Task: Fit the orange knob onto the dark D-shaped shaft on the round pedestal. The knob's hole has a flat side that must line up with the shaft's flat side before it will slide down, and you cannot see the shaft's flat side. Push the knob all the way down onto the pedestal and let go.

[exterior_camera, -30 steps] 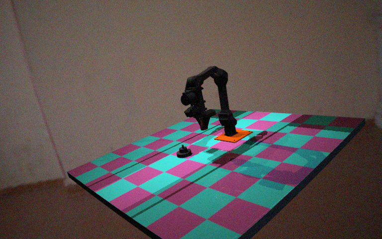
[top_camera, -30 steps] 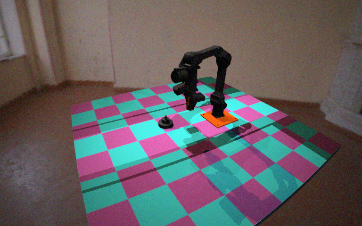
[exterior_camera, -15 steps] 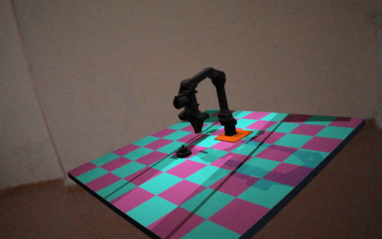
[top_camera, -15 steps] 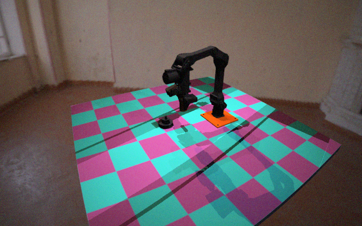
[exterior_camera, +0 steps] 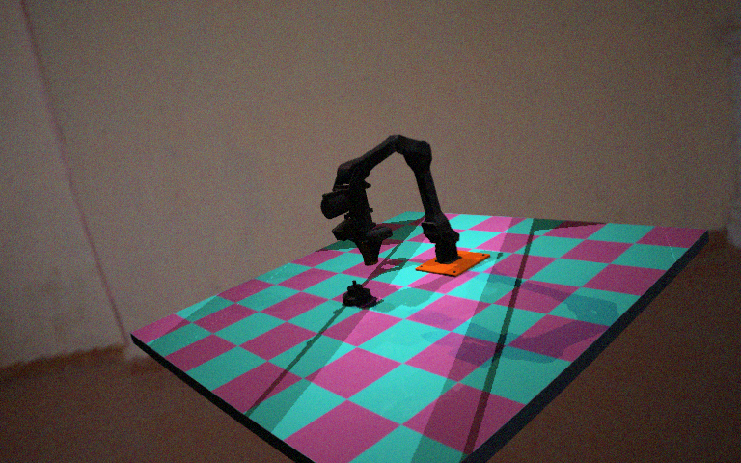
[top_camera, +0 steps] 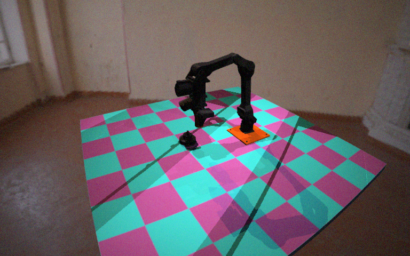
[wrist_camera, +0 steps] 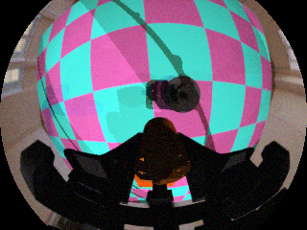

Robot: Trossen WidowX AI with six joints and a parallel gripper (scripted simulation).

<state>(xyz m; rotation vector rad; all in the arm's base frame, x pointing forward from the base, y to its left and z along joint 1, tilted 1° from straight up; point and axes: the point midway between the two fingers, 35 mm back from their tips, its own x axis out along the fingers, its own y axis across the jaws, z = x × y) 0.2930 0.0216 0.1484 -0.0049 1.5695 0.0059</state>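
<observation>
Now: the round pedestal 90 mm below my gripper tip, 60 mm to the right of it and 40 mm ahead of it. Round my gripper tip: orange knob: 20 mm above.
</observation>
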